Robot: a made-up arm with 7 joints. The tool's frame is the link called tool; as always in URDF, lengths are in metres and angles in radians. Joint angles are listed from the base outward.
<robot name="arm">
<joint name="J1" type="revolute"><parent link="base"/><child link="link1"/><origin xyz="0.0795 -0.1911 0.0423" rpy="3.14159 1.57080 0.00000"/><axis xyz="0 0 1"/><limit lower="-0.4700" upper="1.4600"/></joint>
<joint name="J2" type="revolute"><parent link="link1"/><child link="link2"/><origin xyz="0.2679 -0.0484 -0.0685" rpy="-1.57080 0.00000 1.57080"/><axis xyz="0 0 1"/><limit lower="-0.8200" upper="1.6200"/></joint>
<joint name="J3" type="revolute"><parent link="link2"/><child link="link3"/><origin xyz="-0.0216 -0.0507 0.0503" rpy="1.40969 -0.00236 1.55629"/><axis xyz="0 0 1"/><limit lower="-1.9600" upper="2.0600"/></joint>
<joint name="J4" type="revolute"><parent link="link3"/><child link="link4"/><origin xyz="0.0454 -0.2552 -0.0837" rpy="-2.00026 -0.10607 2.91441"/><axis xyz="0 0 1"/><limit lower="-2.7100" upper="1.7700"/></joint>
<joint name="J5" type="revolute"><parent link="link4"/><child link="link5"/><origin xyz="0.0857 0.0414 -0.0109" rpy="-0.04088 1.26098 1.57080"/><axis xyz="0 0 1"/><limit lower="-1.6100" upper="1.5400"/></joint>
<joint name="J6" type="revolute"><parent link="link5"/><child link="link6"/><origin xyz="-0.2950 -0.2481 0.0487" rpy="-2.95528 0.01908 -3.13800"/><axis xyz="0 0 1"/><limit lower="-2.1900" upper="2.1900"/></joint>
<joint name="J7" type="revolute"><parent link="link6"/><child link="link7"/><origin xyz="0.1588 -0.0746 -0.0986" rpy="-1.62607 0.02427 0.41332"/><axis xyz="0 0 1"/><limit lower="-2.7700" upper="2.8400"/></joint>
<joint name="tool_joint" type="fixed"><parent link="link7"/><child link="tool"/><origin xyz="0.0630 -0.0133 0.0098" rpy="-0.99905 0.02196 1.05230"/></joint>
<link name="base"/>
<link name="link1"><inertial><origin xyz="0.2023 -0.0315 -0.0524"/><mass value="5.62"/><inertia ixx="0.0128" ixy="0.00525" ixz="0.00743" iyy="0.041" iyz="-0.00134" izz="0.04"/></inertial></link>
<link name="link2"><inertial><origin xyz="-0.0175 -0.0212 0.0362"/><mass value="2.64"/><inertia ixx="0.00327" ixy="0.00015" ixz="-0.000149" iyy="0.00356" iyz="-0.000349" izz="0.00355"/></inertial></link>
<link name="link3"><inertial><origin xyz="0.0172 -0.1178 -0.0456"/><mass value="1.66"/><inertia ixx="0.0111" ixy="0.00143" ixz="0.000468" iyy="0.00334" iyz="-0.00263" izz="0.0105"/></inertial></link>
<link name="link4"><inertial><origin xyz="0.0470 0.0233 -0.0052"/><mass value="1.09"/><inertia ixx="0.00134" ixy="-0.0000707" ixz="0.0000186" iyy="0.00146" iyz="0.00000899" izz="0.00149"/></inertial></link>
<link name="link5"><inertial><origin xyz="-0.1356 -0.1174 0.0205"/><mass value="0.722"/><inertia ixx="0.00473" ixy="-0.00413" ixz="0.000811" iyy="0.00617" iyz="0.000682" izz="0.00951"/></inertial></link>
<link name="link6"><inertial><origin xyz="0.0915 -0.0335 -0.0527"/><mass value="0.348"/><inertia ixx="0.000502" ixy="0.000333" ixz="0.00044" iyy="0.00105" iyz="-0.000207" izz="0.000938"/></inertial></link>
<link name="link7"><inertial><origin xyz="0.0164 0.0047 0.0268"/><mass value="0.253"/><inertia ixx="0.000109" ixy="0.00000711" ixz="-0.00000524" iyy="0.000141" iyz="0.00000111" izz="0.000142"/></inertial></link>
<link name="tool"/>
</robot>
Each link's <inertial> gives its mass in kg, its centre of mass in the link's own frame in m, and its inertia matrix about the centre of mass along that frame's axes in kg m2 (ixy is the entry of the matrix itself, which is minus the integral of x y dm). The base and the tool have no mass. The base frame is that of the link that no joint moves.
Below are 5 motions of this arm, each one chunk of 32 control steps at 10 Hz.
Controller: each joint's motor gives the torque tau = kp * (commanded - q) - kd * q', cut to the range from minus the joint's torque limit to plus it. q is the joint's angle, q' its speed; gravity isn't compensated. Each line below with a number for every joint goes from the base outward.
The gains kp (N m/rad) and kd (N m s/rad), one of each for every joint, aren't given. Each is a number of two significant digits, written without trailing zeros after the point. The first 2 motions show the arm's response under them.
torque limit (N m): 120 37 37 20 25 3.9 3
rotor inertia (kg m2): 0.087 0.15 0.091 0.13 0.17 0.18 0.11
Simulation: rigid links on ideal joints. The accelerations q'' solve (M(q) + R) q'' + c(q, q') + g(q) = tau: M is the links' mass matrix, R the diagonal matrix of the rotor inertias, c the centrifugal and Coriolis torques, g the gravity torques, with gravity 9.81 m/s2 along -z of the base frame. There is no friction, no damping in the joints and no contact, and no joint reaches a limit. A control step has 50 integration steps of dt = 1/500 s. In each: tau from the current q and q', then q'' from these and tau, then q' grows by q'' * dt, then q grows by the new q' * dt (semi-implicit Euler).
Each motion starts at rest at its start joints. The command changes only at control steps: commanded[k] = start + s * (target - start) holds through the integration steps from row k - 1 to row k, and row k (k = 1, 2, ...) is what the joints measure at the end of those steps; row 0 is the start. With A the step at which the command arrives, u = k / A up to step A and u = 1 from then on. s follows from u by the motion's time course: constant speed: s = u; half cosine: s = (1 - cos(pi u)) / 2; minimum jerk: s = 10 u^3 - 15 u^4 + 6 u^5; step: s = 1 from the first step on.
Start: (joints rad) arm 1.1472 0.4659 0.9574 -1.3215 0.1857 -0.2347 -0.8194
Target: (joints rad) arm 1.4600 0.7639 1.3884 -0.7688 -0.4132 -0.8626 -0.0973
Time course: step
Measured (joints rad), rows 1 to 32:
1: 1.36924 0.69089 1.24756 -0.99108 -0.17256 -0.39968 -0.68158
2: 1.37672 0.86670 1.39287 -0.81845 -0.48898 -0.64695 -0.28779
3: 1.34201 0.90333 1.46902 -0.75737 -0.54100 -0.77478 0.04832
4: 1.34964 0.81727 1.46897 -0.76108 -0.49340 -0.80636 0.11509
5: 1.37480 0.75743 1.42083 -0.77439 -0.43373 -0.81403 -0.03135
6: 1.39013 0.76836 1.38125 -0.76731 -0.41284 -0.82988 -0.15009
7: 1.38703 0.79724 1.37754 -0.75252 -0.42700 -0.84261 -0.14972
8: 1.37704 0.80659 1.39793 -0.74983 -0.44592 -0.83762 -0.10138
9: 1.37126 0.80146 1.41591 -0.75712 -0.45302 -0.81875 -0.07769
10: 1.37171 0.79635 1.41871 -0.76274 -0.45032 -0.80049 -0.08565
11: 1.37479 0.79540 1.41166 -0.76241 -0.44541 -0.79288 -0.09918
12: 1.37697 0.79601 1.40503 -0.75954 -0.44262 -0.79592 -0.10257
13: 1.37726 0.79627 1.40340 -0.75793 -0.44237 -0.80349 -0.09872
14: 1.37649 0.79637 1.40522 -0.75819 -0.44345 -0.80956 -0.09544
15: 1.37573 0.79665 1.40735 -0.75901 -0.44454 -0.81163 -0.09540
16: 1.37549 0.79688 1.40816 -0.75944 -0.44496 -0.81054 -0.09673
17: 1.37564 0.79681 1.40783 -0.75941 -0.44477 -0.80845 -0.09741
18: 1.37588 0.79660 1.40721 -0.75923 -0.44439 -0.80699 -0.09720
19: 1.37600 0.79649 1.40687 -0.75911 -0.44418 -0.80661 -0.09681
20: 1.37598 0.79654 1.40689 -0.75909 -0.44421 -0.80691 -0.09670
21: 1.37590 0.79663 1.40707 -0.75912 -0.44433 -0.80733 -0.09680
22: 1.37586 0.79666 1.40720 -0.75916 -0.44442 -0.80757 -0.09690
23: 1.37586 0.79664 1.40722 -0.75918 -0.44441 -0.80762 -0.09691
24: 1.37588 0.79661 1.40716 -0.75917 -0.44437 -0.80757 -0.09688
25: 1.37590 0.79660 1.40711 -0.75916 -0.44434 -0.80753 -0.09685
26: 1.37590 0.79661 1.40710 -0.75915 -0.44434 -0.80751 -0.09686
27: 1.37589 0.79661 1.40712 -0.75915 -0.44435 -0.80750 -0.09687
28: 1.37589 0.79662 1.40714 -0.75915 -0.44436 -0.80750 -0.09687
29: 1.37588 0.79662 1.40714 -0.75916 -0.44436 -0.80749 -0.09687
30: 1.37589 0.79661 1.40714 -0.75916 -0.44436 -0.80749 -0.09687
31: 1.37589 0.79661 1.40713 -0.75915 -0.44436 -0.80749 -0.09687
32: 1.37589 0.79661 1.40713 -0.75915 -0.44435 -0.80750 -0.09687
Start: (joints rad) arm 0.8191 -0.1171 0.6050 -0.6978 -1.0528 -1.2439 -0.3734
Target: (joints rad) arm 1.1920 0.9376 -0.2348 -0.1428 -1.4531 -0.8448 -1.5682
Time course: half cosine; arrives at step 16
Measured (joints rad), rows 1 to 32:
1: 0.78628 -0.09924 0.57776 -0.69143 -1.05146 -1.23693 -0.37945
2: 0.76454 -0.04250 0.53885 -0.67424 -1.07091 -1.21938 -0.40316
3: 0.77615 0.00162 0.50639 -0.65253 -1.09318 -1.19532 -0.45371
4: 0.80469 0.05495 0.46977 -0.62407 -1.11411 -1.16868 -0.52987
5: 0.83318 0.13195 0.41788 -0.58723 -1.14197 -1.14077 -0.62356
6: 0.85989 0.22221 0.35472 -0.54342 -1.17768 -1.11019 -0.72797
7: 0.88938 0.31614 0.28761 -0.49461 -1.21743 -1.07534 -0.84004
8: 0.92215 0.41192 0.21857 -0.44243 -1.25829 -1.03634 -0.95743
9: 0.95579 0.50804 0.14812 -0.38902 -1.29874 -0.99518 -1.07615
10: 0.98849 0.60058 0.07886 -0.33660 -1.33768 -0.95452 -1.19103
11: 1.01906 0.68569 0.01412 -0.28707 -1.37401 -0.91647 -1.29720
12: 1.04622 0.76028 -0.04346 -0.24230 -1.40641 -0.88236 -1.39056
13: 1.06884 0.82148 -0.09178 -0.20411 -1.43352 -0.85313 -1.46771
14: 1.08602 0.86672 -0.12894 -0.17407 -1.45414 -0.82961 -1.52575
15: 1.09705 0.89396 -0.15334 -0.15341 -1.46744 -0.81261 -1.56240
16: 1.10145 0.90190 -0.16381 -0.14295 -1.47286 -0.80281 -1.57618
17: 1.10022 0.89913 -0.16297 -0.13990 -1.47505 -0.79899 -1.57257
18: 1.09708 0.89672 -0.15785 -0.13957 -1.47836 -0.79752 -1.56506
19: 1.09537 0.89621 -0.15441 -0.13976 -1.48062 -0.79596 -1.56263
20: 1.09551 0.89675 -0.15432 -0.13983 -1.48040 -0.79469 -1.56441
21: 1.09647 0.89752 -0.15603 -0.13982 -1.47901 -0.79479 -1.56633
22: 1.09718 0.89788 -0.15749 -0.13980 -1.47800 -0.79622 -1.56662
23: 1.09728 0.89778 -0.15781 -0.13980 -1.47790 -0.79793 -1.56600
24: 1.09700 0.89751 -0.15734 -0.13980 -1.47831 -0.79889 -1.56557
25: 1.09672 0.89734 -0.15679 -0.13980 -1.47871 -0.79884 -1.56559
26: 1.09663 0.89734 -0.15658 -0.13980 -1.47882 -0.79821 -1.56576
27: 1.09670 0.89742 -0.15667 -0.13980 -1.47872 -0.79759 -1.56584
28: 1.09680 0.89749 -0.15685 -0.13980 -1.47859 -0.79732 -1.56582
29: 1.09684 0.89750 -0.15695 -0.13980 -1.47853 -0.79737 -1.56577
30: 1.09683 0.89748 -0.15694 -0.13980 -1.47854 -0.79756 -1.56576
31: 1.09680 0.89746 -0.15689 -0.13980 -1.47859 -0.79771 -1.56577
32: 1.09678 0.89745 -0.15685 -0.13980 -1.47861 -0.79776 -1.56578
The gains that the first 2 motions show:
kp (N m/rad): 320 110 94 47 88 11 17
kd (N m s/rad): 22 4.4 7.2 4.6 5.5 1.4 0.99
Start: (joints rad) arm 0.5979 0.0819 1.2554 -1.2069 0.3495 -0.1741 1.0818
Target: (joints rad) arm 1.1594 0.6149 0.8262 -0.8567 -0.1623 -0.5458 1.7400
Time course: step
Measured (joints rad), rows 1 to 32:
1: 0.98008 0.62764 1.06801 -1.13257 -0.03766 -0.26785 1.21884
2: 1.06364 0.80726 0.87189 -0.93535 -0.32594 -0.35415 1.58893
3: 1.07593 0.64469 0.80633 -0.81334 -0.24222 -0.41701 1.87008
4: 1.09770 0.59980 0.80974 -0.83023 -0.15887 -0.49395 1.88399
5: 1.09374 0.62671 0.81971 -0.84083 -0.16935 -0.55050 1.76070
6: 1.07698 0.63850 0.84280 -0.83956 -0.19969 -0.55917 1.69058
7: 1.06829 0.64108 0.86185 -0.84345 -0.21299 -0.53106 1.70444
8: 1.06934 0.63951 0.86455 -0.84772 -0.21113 -0.49574 1.73969
9: 1.07382 0.63680 0.85636 -0.84716 -0.20433 -0.47499 1.75199
10: 1.07689 0.63533 0.84825 -0.84387 -0.19959 -0.47305 1.74407
11: 1.07733 0.63525 0.84569 -0.84155 -0.19876 -0.48196 1.73517
12: 1.07629 0.63581 0.84752 -0.84145 -0.20025 -0.49170 1.73386
13: 1.07524 0.63634 0.85022 -0.84252 -0.20185 -0.49676 1.73677
14: 1.07488 0.63652 0.85151 -0.84340 -0.20245 -0.49698 1.73876
15: 1.07507 0.63641 0.85128 -0.84358 -0.20219 -0.49488 1.73858
16: 1.07540 0.63624 0.85049 -0.84331 -0.20170 -0.49285 1.73769
17: 1.07557 0.63616 0.84997 -0.84301 -0.20144 -0.49191 1.73732
18: 1.07555 0.63617 0.84994 -0.84290 -0.20147 -0.49189 1.73749
19: 1.07545 0.63623 0.85016 -0.84296 -0.20161 -0.49224 1.73773
20: 1.07538 0.63626 0.85035 -0.84306 -0.20172 -0.49253 1.73777
21: 1.07538 0.63626 0.85040 -0.84311 -0.20173 -0.49265 1.73770
22: 1.07540 0.63625 0.85034 -0.84310 -0.20168 -0.49267 1.73765
23: 1.07543 0.63623 0.85027 -0.84307 -0.20164 -0.49265 1.73765
24: 1.07544 0.63623 0.85024 -0.84305 -0.20163 -0.49264 1.73768
25: 1.07543 0.63623 0.85025 -0.84305 -0.20164 -0.49264 1.73769
26: 1.07542 0.63624 0.85028 -0.84306 -0.20166 -0.49263 1.73768
27: 1.07542 0.63624 0.85029 -0.84306 -0.20166 -0.49261 1.73767
28: 1.07542 0.63624 0.85029 -0.84307 -0.20166 -0.49260 1.73767
29: 1.07542 0.63624 0.85028 -0.84306 -0.20166 -0.49260 1.73768
30: 1.07542 0.63624 0.85028 -0.84306 -0.20165 -0.49260 1.73768
31: 1.07542 0.63624 0.85028 -0.84306 -0.20165 -0.49261 1.73768
32: 1.07542 0.63624 0.85028 -0.84306 -0.20166 -0.49262 1.73768

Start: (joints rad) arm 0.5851 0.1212 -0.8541 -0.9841 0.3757 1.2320 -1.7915
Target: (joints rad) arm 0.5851 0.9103 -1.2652 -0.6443 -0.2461 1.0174 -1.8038
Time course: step
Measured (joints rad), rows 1 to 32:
1: 0.50845 0.55525 -1.09384 -0.75136 -0.17168 1.19946 -1.79529
2: 0.54215 0.91933 -1.18298 -0.64784 -0.32823 1.11978 -1.80101
3: 0.55951 1.02579 -1.16893 -0.67979 -0.25056 1.03431 -1.80537
4: 0.54816 0.94626 -1.16776 -0.68748 -0.24394 0.98463 -1.80589
5: 0.53167 0.82777 -1.16698 -0.65866 -0.28381 0.98240 -1.80281
6: 0.52126 0.78312 -1.16338 -0.63174 -0.30827 1.01407 -1.79951
7: 0.52388 0.81788 -1.15993 -0.62841 -0.30422 1.05072 -1.79887
8: 0.53238 0.87009 -1.15986 -0.64112 -0.28823 1.06951 -1.80056
9: 0.53678 0.88901 -1.16214 -0.65238 -0.27782 1.06843 -1.80228
10: 0.53533 0.87303 -1.16390 -0.65330 -0.27915 1.05846 -1.80256
11: 0.53176 0.85030 -1.16391 -0.64743 -0.28627 1.05039 -1.80172
12: 0.52984 0.84254 -1.16287 -0.64252 -0.29074 1.04827 -1.80091
13: 0.53049 0.84982 -1.16205 -0.64224 -0.29000 1.04995 -1.80081
14: 0.53208 0.85975 -1.16202 -0.64485 -0.28691 1.05181 -1.80121
15: 0.53288 0.86296 -1.16248 -0.64696 -0.28500 1.05228 -1.80157
16: 0.53257 0.85963 -1.16283 -0.64703 -0.28537 1.05189 -1.80160
17: 0.53187 0.85529 -1.16282 -0.64586 -0.28675 1.05167 -1.80141
18: 0.53152 0.85396 -1.16262 -0.64494 -0.28757 1.05194 -1.80125
19: 0.53167 0.85547 -1.16246 -0.64493 -0.28738 1.05232 -1.80125
20: 0.53198 0.85737 -1.16247 -0.64545 -0.28677 1.05241 -1.80133
21: 0.53213 0.85792 -1.16257 -0.64585 -0.28642 1.05220 -1.80140
22: 0.53206 0.85724 -1.16264 -0.64584 -0.28651 1.05193 -1.80140
23: 0.53192 0.85641 -1.16263 -0.64561 -0.28678 1.05183 -1.80136
24: 0.53186 0.85618 -1.16259 -0.64544 -0.28693 1.05191 -1.80133
25: 0.53189 0.85649 -1.16256 -0.64545 -0.28689 1.05204 -1.80133
26: 0.53195 0.85685 -1.16256 -0.64555 -0.28677 1.05210 -1.80135
27: 0.53198 0.85694 -1.16258 -0.64562 -0.28670 1.05208 -1.80136
28: 0.53196 0.85680 -1.16259 -0.64562 -0.28672 1.05203 -1.80136
29: 0.53194 0.85665 -1.16259 -0.64557 -0.28677 1.05201 -1.80136
30: 0.53193 0.85661 -1.16258 -0.64554 -0.28680 1.05201 -1.80135
31: 0.53193 0.85667 -1.16258 -0.64554 -0.28679 1.05203 -1.80135
32: 0.53195 0.85674 -1.16258 -0.64556 -0.28677 1.05204 -1.80135

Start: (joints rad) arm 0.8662 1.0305 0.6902 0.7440 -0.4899 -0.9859 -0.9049
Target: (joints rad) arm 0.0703 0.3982 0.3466 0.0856 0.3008 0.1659 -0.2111
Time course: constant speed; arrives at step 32
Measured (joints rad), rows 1 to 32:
1: 0.81680 1.00002 0.66970 0.72756 -0.47483 -0.96879 -0.89292
2: 0.76638 0.96512 0.68649 0.72577 -0.45852 -0.93026 -0.86615
3: 0.73414 0.93897 0.69371 0.71878 -0.44451 -0.87868 -0.83730
4: 0.71457 0.92360 0.67925 0.69781 -0.42023 -0.82573 -0.81407
5: 0.69825 0.91125 0.65551 0.67036 -0.38924 -0.78163 -0.79488
6: 0.67902 0.89489 0.63599 0.64416 -0.36037 -0.74803 -0.77539
7: 0.65577 0.87425 0.62448 0.62214 -0.33640 -0.71923 -0.75390
8: 0.63077 0.85253 0.61697 0.60301 -0.31463 -0.68902 -0.73136
9: 0.60648 0.83213 0.60850 0.58398 -0.29205 -0.65506 -0.70911
10: 0.58366 0.81321 0.59732 0.56342 -0.26785 -0.61857 -0.68749
11: 0.56162 0.79476 0.58462 0.54155 -0.24286 -0.58171 -0.66616
12: 0.53945 0.77593 0.57216 0.51941 -0.21809 -0.54568 -0.64471
13: 0.51680 0.75657 0.56066 0.49770 -0.19389 -0.51043 -0.62307
14: 0.49387 0.73701 0.54980 0.47643 -0.17000 -0.47543 -0.60136
15: 0.47100 0.71756 0.53897 0.45521 -0.14608 -0.44028 -0.57968
16: 0.44831 0.69831 0.52789 0.43376 -0.12198 -0.40495 -0.55806
17: 0.42574 0.67916 0.51665 0.41205 -0.09776 -0.36958 -0.53647
18: 0.40319 0.65998 0.50547 0.39023 -0.07357 -0.33425 -0.51487
19: 0.38060 0.64076 0.49444 0.36838 -0.04944 -0.29897 -0.49326
20: 0.35799 0.62152 0.48356 0.34653 -0.02535 -0.26368 -0.47164
21: 0.33539 0.60230 0.47274 0.32464 -0.00127 -0.22835 -0.45002
22: 0.31282 0.58312 0.46195 0.30266 0.02283 -0.19300 -0.42841
23: 0.29027 0.56398 0.45121 0.28060 0.04695 -0.15765 -0.40681
24: 0.26773 0.54486 0.44052 0.25845 0.07108 -0.12231 -0.38520
25: 0.24520 0.52575 0.42991 0.23624 0.09521 -0.08699 -0.36360
26: 0.22267 0.50666 0.41938 0.21397 0.11934 -0.05167 -0.34199
27: 0.20014 0.48759 0.40890 0.19164 0.14348 -0.01634 -0.32039
28: 0.17762 0.46856 0.39849 0.16924 0.16764 0.01898 -0.29879
29: 0.15510 0.44955 0.38814 0.14678 0.19181 0.05430 -0.27719
30: 0.13258 0.43056 0.37785 0.12426 0.21599 0.08961 -0.25559
31: 0.11007 0.41160 0.36761 0.10168 0.24020 0.12492 -0.23399
32: 0.08755 0.39266 0.35744 0.07904 0.26442 0.16022 -0.21240

